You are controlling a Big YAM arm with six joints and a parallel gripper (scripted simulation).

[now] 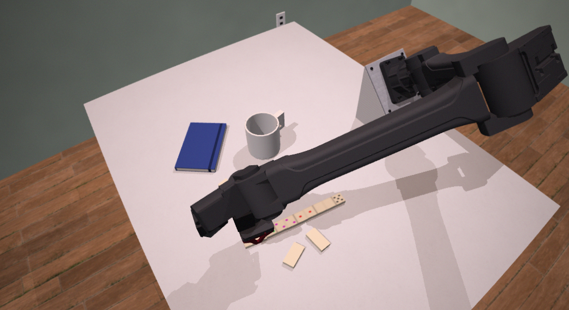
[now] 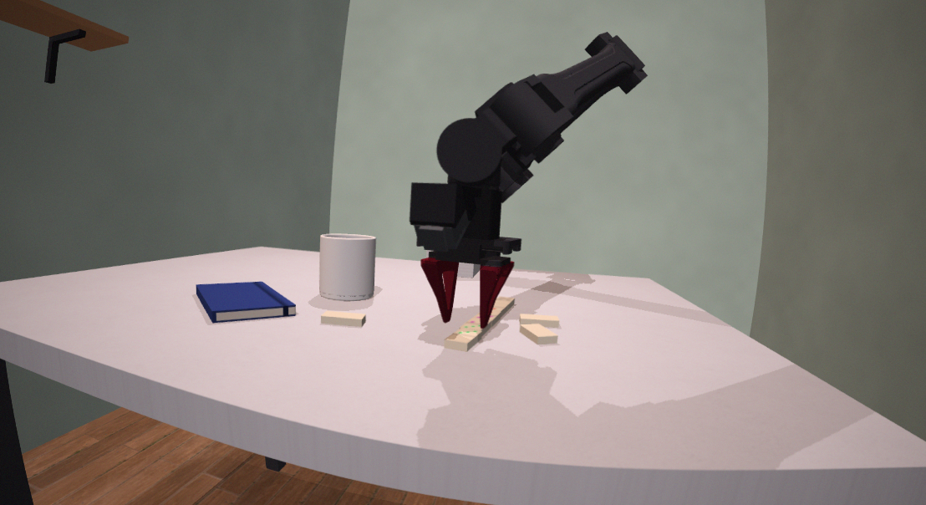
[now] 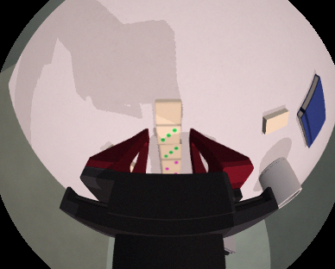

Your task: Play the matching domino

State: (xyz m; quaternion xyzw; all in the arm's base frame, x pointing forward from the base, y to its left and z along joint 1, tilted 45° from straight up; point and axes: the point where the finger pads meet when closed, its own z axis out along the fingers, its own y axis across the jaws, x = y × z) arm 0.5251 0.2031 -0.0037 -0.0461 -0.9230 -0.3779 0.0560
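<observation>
My hand is 2 cm above the domino. Also, from my hand: white mug: 16 cm behind, 23 cm to the right, 1 cm above; then blue notebook: 1 cm behind, 33 cm to the right, 2 cm below.
</observation>
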